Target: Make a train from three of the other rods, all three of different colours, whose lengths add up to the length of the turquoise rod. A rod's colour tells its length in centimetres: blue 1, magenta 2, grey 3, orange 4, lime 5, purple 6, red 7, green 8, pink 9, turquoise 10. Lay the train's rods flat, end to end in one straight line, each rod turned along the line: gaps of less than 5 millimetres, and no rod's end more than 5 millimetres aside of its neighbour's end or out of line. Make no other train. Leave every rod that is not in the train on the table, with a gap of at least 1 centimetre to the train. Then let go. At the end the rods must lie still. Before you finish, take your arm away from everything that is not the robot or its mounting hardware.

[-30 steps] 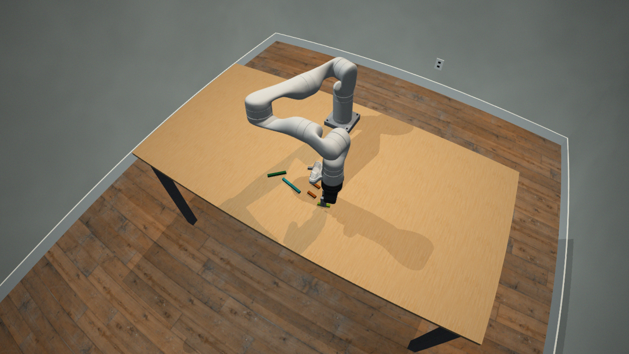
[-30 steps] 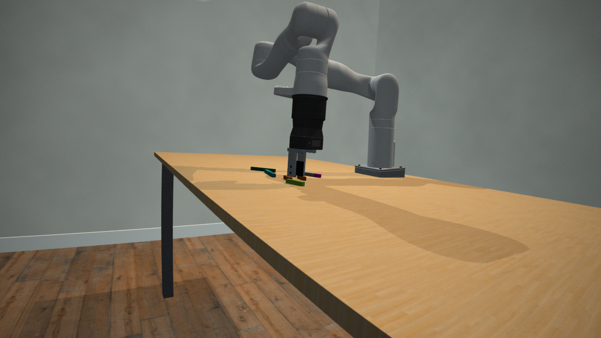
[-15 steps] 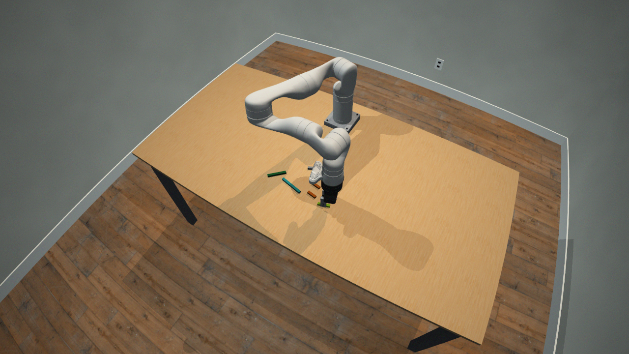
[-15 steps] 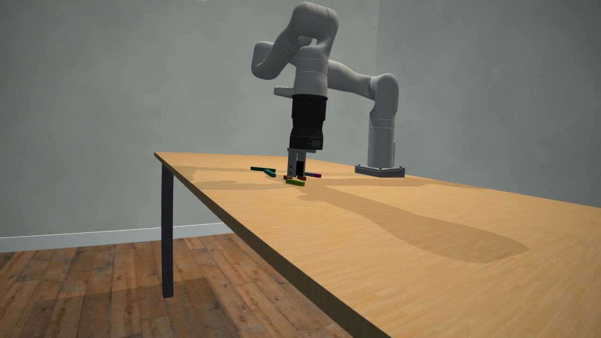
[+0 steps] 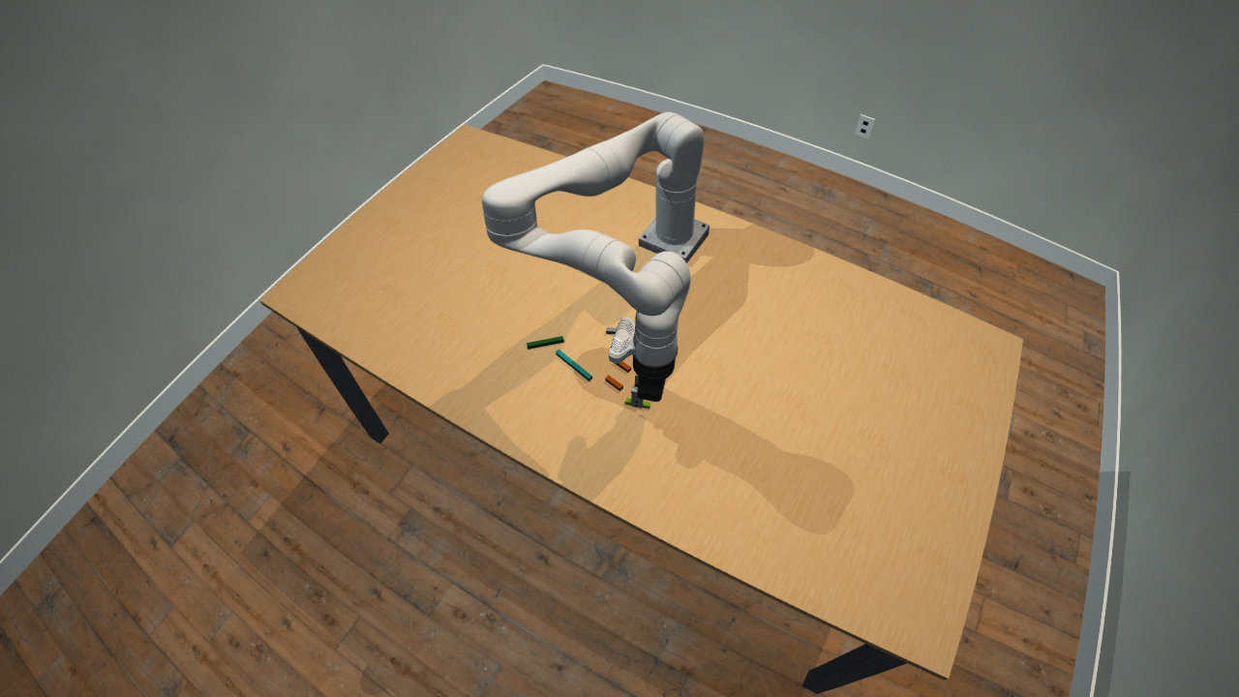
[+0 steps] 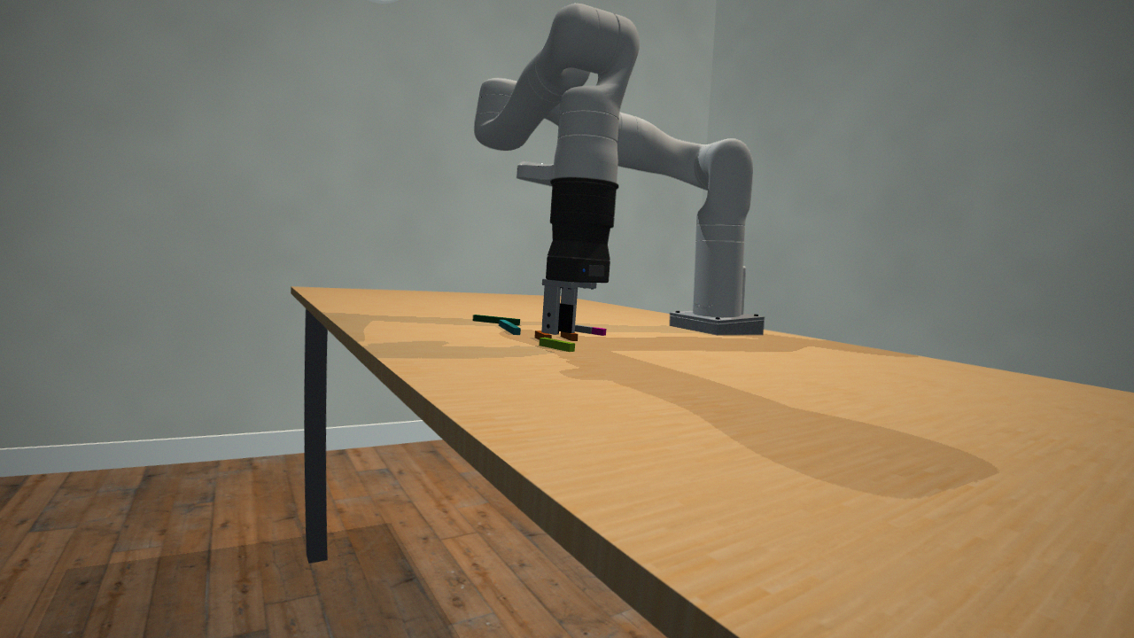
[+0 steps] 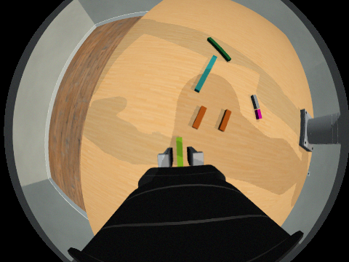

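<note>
My hand is 30 mm above the lime rod. Round my hand: grey rod (140 mm behind, 130 mm to the right, 30 mm below); then turquoise rod (20 mm behind, 160 mm to the right, 30 mm below); then magenta rod (150 mm behind, 110 mm to the right, 30 mm below).
</note>
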